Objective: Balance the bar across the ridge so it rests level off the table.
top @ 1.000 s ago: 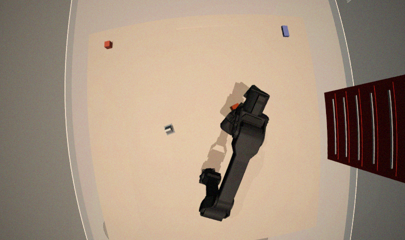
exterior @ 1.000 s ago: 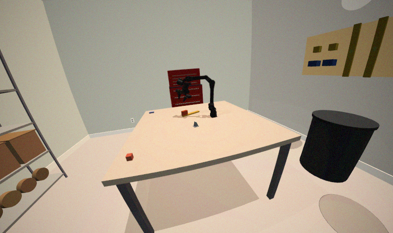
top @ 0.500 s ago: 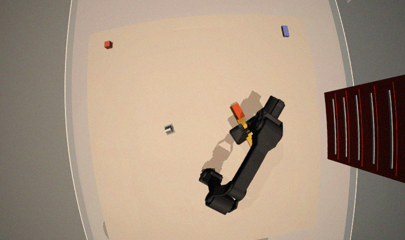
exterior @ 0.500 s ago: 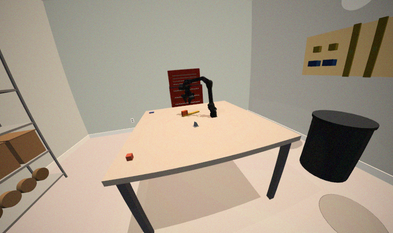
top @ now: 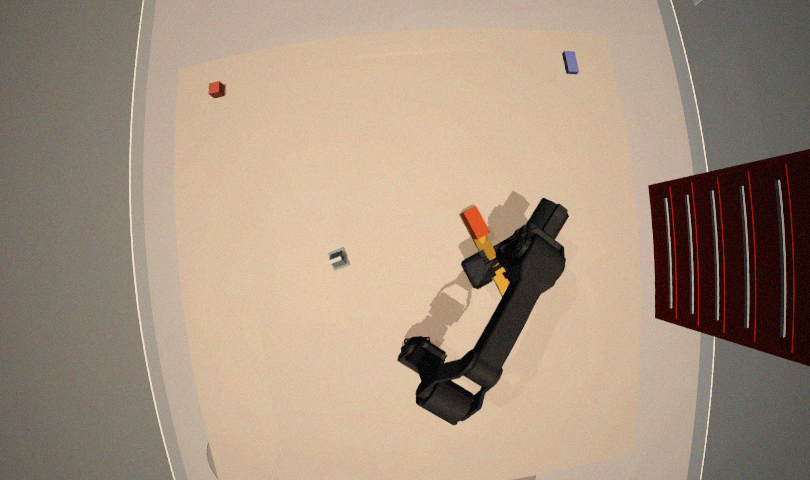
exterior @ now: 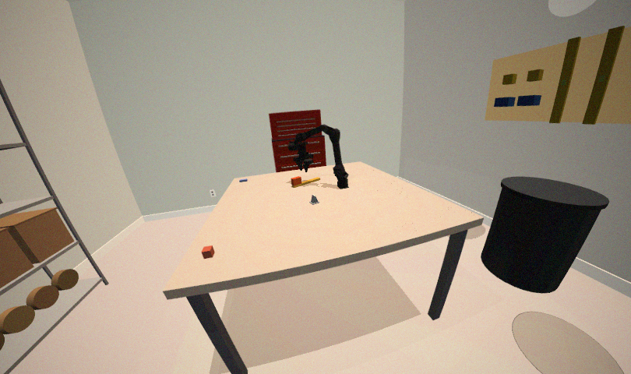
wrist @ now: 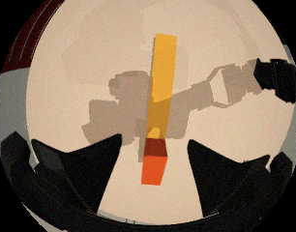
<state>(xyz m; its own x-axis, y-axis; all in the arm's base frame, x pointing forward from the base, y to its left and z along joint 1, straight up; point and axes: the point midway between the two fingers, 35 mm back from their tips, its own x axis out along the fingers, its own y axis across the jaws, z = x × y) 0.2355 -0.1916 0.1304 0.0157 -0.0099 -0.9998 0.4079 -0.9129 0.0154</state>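
Now: gripper tip 1 cm short of the ridge, 37 cm to the right of it and 5 cm above it. From my gripper tip the other things lie so: small red cube 50 cm ahead, 69 cm to the left, 8 cm below; then blue block 50 cm ahead, 31 cm to the right, 9 cm below.
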